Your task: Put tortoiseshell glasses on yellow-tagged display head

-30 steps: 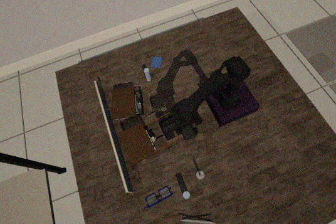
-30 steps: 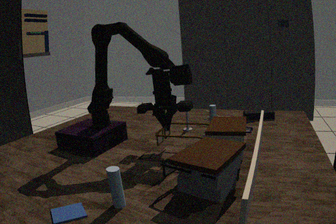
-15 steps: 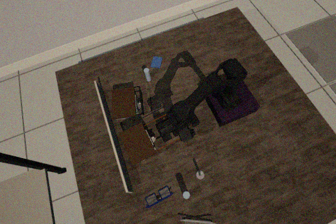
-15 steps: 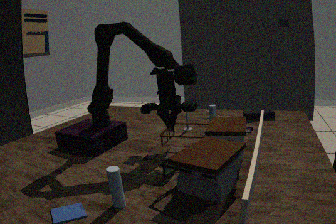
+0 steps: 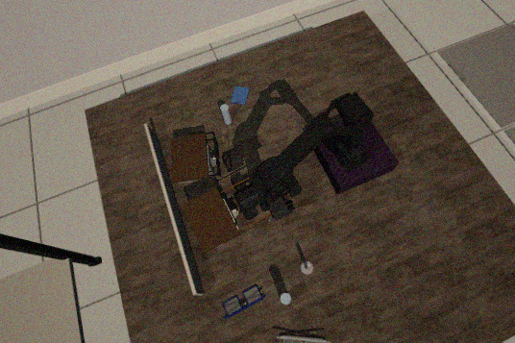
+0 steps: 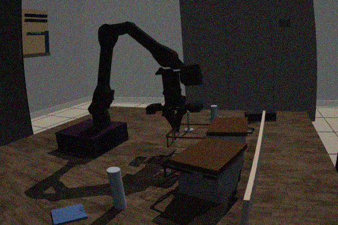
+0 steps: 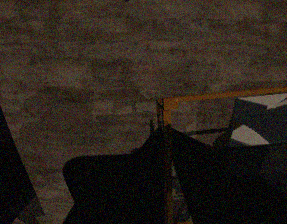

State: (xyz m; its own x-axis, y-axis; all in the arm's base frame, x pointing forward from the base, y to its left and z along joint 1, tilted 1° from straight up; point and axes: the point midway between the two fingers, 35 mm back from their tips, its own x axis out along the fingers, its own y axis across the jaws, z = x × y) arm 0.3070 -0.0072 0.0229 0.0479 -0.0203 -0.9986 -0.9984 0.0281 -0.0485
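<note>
My gripper tip is 160 mm short of the display head, 40 mm to the left of it and 10 mm above it. Round my gripper tip: white-footed pin (10 mm behind, 220 mm to the left, 40 mm below); flat pair of glasses (120 mm ahead, 390 mm to the left, 50 mm below); long rail (280 mm ahead, 170 mm to the right, 10 mm below).
</note>
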